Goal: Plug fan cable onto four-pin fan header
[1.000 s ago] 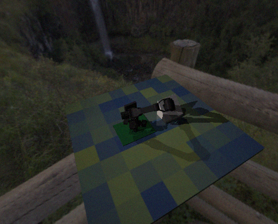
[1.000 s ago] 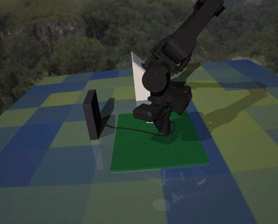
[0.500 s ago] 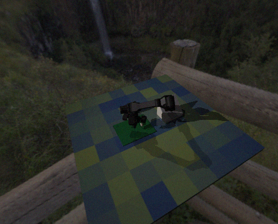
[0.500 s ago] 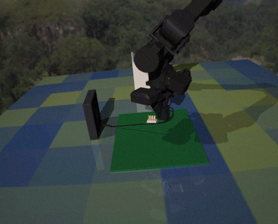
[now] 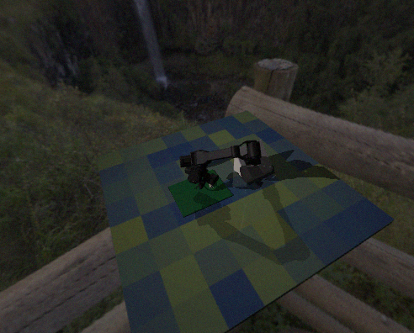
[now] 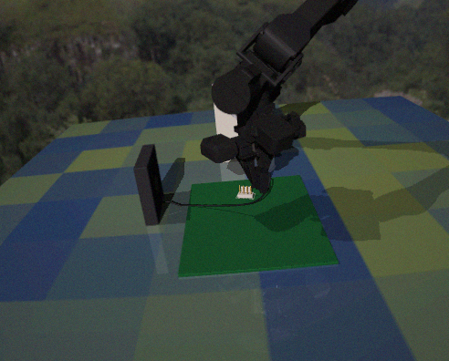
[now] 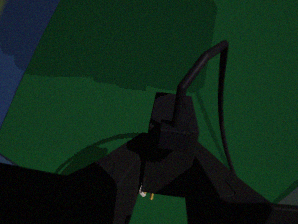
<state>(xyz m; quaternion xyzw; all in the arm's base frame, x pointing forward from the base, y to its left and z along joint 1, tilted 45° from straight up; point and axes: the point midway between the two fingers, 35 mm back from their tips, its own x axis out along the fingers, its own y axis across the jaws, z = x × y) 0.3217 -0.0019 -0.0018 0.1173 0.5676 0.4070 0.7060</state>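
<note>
The white four-pin fan header is 60 mm behind my gripper tip, 20 mm to the right of it and 70 mm below it. Also, from my gripper tip: black fan 60 mm behind, 200 mm to the right, 10 mm below; then green board 10 mm ahead, 20 mm to the right, 80 mm below; then black plug 10 mm ahead, 10 mm above.
</note>
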